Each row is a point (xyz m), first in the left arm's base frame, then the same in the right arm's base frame.
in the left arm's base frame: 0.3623 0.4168 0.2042
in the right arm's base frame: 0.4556 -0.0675 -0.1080
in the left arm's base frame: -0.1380 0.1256 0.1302
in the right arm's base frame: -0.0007 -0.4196 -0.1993
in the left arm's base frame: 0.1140 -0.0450 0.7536
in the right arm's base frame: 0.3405 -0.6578 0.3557
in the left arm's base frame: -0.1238 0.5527 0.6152
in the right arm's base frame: 0.0025 -0.0933 0.3587
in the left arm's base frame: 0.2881 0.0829 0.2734
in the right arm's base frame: 0.4400 -0.4161 -0.1013
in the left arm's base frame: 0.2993 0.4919 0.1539
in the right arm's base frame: 0.3770 0.0039 -0.1372
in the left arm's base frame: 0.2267 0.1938 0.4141
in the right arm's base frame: 0.3785 -0.3450 0.0631
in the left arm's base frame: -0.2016 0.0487 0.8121
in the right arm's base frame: 0.0227 -0.6308 0.4563
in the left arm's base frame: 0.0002 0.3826 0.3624
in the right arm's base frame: 0.1221 -0.1905 0.0680
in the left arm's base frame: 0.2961 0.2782 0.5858
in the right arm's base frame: 0.4529 -0.2833 0.2422
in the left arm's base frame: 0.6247 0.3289 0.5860
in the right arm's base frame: 0.7683 -0.1793 0.2268
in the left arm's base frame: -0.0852 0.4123 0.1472
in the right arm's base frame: 0.0103 -0.1363 -0.1295
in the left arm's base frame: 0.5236 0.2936 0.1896
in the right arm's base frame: 0.6309 -0.1571 -0.1595
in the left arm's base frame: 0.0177 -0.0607 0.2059
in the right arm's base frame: 0.1883 -0.5880 -0.1748
